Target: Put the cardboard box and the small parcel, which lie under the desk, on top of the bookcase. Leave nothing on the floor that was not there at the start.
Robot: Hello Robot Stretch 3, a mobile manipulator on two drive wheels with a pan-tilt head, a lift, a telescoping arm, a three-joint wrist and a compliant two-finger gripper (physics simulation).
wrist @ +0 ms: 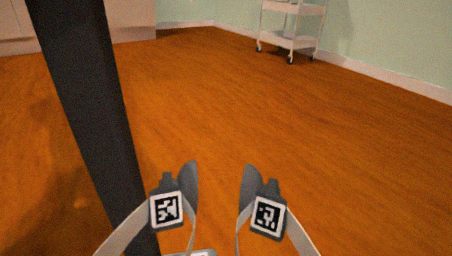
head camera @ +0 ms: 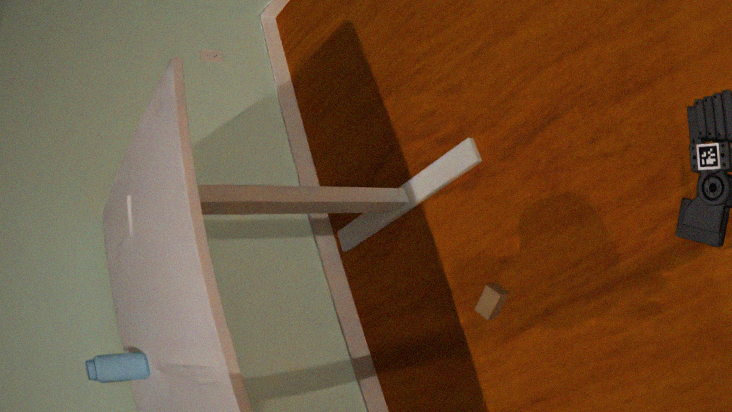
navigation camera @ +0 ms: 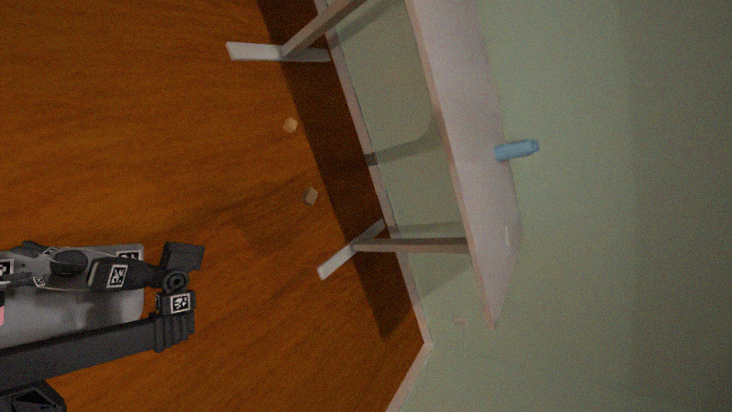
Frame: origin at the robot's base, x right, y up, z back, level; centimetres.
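Seen in the pictures: gripper, between the fingertips: [wrist: 220, 180] [navigation camera: 7, 262]; robot's base, origin of its link: [navigation camera: 69, 262].
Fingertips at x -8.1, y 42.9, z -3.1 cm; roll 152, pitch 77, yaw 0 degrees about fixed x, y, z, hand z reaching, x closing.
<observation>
Offsets run from my fingertips to a thing's middle. Level surfaces: height alone.
A brown box @(dx +101.9, dy -40.4, dz -22.7 cm) [head camera: 490, 301] [navigation camera: 309, 196] lies on the floor near one leg of the desk @(dy +52.1 cm) [head camera: 153, 276] [navigation camera: 445, 122], just outside the desk's dark shadow. A lighter tan block @(dx +90.6, dy -40.4, dz -62.1 cm) [navigation camera: 289, 124] lies farther along the same shadow edge in the navigation view. Both look small; I cannot tell surely which is the cardboard box and which the parcel. The bookcase does not show in the current views. My gripper [wrist: 220, 180] is open and empty above the floor, away from both items. The head view shows part of my wrist at its right edge.
The desk's pale T-shaped feet [head camera: 445, 168] [navigation camera: 335, 263] rest on the floor. A blue bottle @(dx +136.2, dy +60.4, dz -33.2 cm) [head camera: 121, 366] [navigation camera: 516, 149] stands on the desk. In the wrist view, a white wheeled cart [wrist: 285, 7] stands by the wall, a pale cabinet [wrist: 132, 22] is at upper left, and my dark mast [wrist: 85, 100] crosses the left side.
</observation>
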